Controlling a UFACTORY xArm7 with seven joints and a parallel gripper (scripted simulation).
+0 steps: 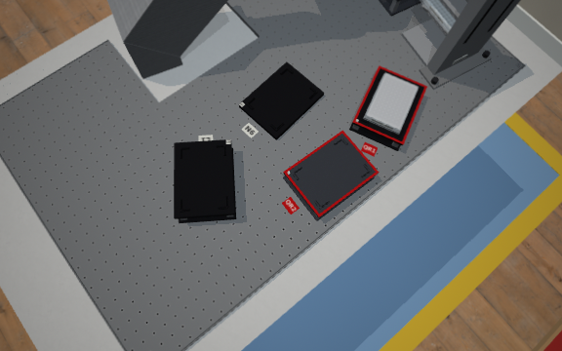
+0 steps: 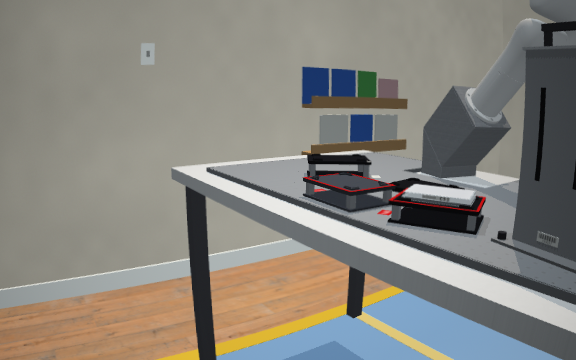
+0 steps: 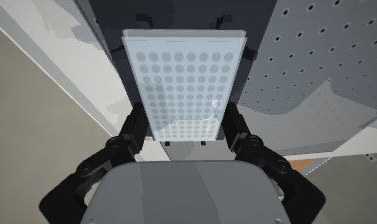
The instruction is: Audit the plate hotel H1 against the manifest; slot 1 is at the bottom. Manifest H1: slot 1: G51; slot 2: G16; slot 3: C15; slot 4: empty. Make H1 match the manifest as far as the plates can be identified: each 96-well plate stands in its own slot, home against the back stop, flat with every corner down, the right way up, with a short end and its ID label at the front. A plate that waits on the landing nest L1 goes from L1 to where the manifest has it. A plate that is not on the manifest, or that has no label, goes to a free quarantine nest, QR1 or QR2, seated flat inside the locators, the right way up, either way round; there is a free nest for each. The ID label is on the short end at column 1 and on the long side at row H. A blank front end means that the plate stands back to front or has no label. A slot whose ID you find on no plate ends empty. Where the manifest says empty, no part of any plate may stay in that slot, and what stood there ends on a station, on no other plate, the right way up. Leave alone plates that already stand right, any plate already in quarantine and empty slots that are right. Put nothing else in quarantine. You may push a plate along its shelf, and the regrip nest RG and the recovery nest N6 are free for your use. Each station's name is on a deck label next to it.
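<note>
The regrip nest RG lies 1 cm ahead of my hand and 2 cm below it. The rest, counted from my hand: RG deck label: 9 cm behind, 2 cm to the left, 8 cm below; then H1 deck label: 16 cm ahead, 6 cm to the left, 8 cm below; then plate hotel H1: 27 cm ahead, 6 cm to the right, 7 cm above.
</note>
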